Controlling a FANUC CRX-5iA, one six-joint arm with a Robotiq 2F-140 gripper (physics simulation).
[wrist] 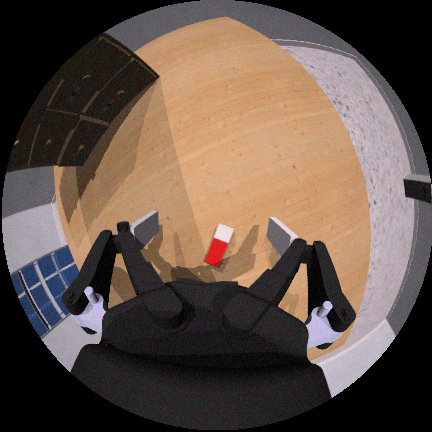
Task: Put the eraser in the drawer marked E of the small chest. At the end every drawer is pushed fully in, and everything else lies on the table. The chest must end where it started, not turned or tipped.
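Places are measured from the arm's base along level axes (x right, y back, z down), in metres.
Where they show: gripper, fingertip midpoint: (212, 224).
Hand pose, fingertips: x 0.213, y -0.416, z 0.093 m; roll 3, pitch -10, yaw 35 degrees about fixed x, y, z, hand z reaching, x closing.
Note:
Each offset is from my fingertips to the top centre of the thing. "*": to the spot under its first point. Level surfaces: height alone.
A red and white eraser {dz +0.033, dx -0.023, dy +0.038 m} (219, 245) lies on the wooden table, tilted a little in the view. My gripper (212, 224) is open wide and empty above the table, with one fingertip pad on each side of the eraser and apart from it. The dark small chest {* dz -0.089, dx -0.104, dy -0.312 m} (67, 112) stands at the upper left of the view, partly cut off by its edge. Its drawer fronts have small handles. The letters on the drawers are too dark and small to read, and I see no drawer standing out.
The wooden table {dz +0.045 m} (250, 125) carries shadows of the chest and of the gripper. Its edge curves along the right, with a speckled floor (380, 150) beyond. A dark box-like object (417, 188) is at the far right. A blue-paned window (47, 287) shows at the lower left.

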